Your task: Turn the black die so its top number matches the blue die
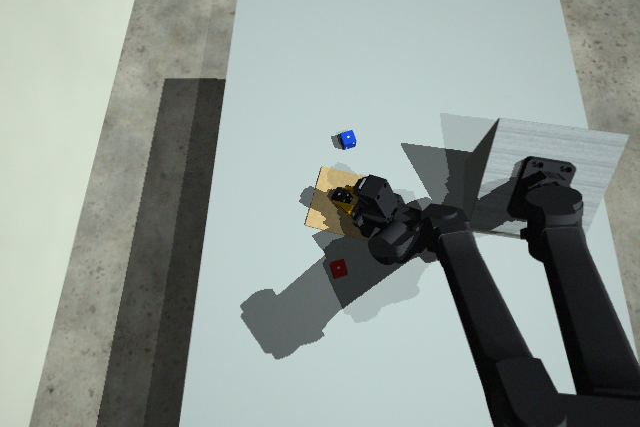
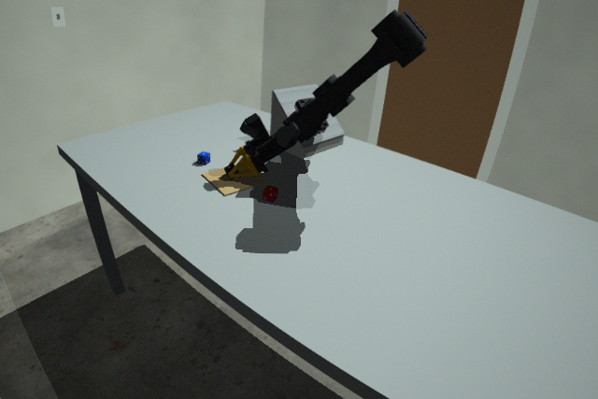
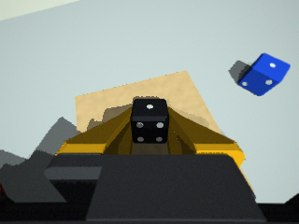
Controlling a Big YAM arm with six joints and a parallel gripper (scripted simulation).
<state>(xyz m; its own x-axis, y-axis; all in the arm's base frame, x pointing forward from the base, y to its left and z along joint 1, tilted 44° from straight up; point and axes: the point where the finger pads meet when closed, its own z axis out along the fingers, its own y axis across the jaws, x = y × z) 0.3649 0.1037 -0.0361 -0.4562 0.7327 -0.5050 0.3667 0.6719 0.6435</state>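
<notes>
The black die lies right at my hand. Also, from my hand: red die 2 cm behind, 15 cm to the left, 1 cm below; then blue die 1 cm ahead, 14 cm to the right, 1 cm below; then tan mat 1 cm behind, 2 cm below.
</notes>
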